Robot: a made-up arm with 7 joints.
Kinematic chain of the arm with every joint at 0, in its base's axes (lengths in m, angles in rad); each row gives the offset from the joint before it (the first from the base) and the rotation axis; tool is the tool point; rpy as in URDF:
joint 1: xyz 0 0 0.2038 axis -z
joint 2: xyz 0 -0.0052 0.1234 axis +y
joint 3: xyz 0 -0.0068 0.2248 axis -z
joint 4: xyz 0 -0.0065 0.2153 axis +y
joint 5: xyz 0 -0.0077 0.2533 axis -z
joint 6: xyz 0 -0.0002 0.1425 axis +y
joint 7: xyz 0 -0.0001 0.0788 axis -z
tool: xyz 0 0 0 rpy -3.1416 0 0
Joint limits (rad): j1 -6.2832..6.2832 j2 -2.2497..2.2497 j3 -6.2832..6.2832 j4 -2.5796..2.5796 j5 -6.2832..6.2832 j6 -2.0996..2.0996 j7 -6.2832..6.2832
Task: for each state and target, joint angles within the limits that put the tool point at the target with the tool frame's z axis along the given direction. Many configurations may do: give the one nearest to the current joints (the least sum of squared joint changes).
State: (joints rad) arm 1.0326 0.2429 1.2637 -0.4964 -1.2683 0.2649 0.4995
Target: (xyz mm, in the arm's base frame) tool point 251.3 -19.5 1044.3 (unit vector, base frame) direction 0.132 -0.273 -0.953
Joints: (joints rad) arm 0.8163 0.8090 0.5379 -1.1710 -1.8238 -0.4006 0.4995
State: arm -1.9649 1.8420 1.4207 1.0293 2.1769 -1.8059 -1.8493
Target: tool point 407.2 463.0 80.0 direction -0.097 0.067 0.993
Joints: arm -1.5689 1.7824 1.3638 1.4348 1.4636 -1.2512 -1.8493
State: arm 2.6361 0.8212 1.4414 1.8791 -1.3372 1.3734 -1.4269
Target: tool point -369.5 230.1 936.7 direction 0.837 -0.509 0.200
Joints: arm 2.6179 0.5364 2.0527 1.0891 -1.3575 1.0488 -1.4269
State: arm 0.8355 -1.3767 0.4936 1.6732 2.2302 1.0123 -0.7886
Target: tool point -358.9 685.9 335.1 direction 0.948 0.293 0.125
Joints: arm 1.2569 -1.9418 0.0858 0.8424 1.6317 1.5513 -0.7886
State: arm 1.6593 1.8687 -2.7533 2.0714 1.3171 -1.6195 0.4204
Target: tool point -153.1 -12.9 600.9 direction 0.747 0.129 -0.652
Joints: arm 1.8733 1.2169 -3.5814 2.5769 0.4139 -1.6437 0.4204
